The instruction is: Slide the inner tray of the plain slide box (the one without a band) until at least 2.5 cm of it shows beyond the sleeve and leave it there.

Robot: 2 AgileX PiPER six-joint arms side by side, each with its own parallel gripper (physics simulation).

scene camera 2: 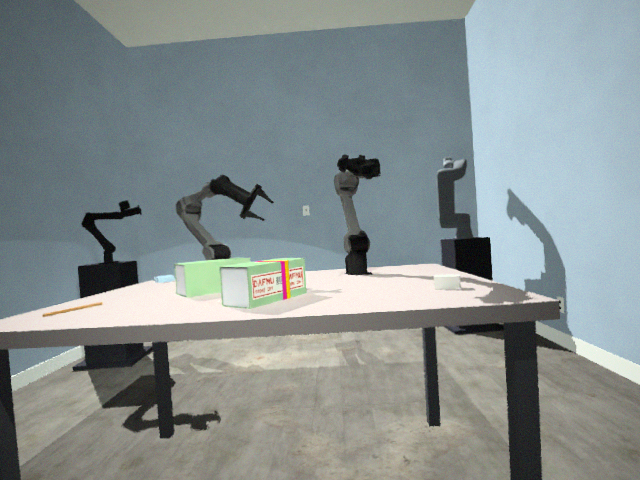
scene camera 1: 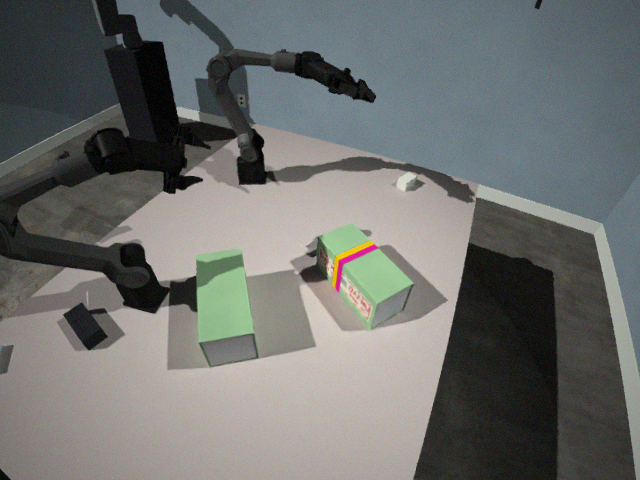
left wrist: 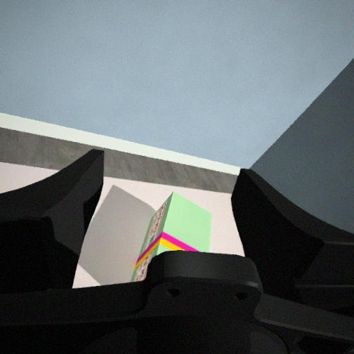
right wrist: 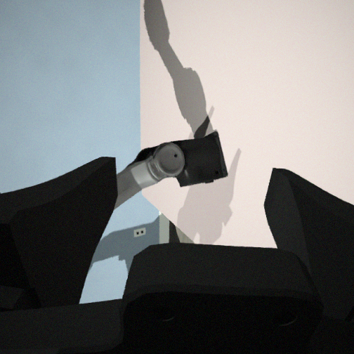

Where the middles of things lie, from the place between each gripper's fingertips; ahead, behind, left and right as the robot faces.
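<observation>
The black block (scene camera 1: 89, 332) is far below my right hand, a fair way behind it and far to the right of it. Going by its middle, the black block is nearer to my right hand than to my left hand.
Relative to my left hand, the block is far behind, far to the right and far below.
</observation>
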